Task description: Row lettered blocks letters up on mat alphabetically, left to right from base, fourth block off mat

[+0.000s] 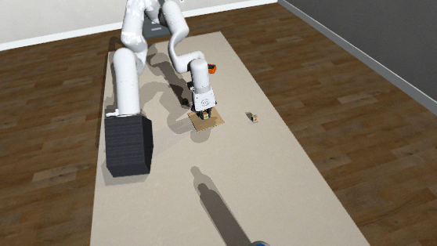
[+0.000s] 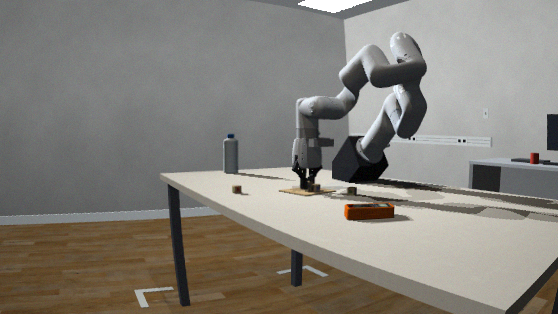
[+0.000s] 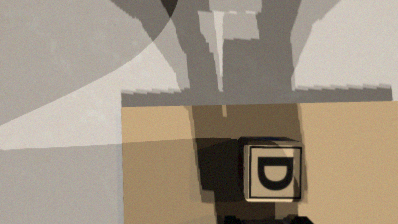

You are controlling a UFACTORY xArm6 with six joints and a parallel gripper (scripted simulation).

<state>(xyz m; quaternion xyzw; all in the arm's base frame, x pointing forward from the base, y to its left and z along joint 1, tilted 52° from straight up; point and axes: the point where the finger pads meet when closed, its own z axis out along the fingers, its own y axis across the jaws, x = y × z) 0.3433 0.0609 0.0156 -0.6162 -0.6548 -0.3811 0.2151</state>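
Right now the thin mat is 3 cm below my hand. The rest, counted from my hand: grey bottle (70 cm to the right, 6 cm above, 1 cm ahead).
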